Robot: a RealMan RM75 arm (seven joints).
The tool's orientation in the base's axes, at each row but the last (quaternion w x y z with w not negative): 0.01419 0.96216 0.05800 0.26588; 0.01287 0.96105 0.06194 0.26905; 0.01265 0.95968 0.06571 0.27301; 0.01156 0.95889 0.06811 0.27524; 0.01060 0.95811 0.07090 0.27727; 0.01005 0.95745 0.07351 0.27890
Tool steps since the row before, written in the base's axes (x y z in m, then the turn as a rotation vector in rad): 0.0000 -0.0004 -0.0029 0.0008 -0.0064 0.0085; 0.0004 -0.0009 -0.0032 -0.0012 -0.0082 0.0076; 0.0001 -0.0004 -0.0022 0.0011 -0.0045 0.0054; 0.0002 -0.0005 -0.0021 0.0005 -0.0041 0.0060; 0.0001 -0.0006 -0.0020 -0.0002 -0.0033 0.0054; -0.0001 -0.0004 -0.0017 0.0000 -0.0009 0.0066
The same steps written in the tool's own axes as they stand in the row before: -0.0015 0.0002 0.0025 0.0043 0.0069 -0.0069; -0.0014 0.0008 0.0029 0.0019 0.0084 -0.0072; -0.0011 0.0003 0.0019 0.0031 0.0049 -0.0041; -0.0010 0.0004 0.0019 0.0030 0.0045 -0.0049; -0.0011 0.0005 0.0017 0.0022 0.0036 -0.0047; -0.0010 0.0003 0.0014 0.0034 0.0013 -0.0056
